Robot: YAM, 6 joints.
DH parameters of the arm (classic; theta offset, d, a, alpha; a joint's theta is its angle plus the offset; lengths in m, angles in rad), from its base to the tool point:
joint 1: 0 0.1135 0.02 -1.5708
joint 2: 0 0 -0.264 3.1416
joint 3: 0.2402 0 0.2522 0
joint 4: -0.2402 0 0.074 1.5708
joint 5: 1.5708 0 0 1.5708
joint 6: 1.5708 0.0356 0 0
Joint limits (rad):
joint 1: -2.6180..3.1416
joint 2: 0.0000..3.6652
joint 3: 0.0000..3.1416
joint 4: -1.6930..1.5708
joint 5: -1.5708..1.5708
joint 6: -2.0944..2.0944
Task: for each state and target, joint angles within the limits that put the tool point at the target. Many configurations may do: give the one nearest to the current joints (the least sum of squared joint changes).
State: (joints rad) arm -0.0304 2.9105 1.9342 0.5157 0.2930 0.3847
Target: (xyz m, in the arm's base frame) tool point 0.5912 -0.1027 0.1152
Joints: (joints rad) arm -0.1546 2.7135 2.0721 0.5543 0.2983 0.3847
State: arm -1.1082 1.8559 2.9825 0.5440 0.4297 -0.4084
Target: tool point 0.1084 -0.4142 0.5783
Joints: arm -1.2765 2.2403 2.7317 0.5167 0.4792 -0.4084
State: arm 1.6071 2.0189 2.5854 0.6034 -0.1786 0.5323
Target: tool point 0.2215 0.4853 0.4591
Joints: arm 1.1345 2.4115 2.5888 0.4854 -0.1217 0.5323
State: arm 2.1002 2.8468 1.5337 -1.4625 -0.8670 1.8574
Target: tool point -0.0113 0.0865 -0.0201
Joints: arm 1.4777 3.0241 0.7488 -1.4930 -0.5729 1.8574
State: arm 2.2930 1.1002 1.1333 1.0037 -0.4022 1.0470
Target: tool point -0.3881 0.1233 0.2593
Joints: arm 2.7987 1.8051 1.0528 0.8708 -0.4156 1.0470
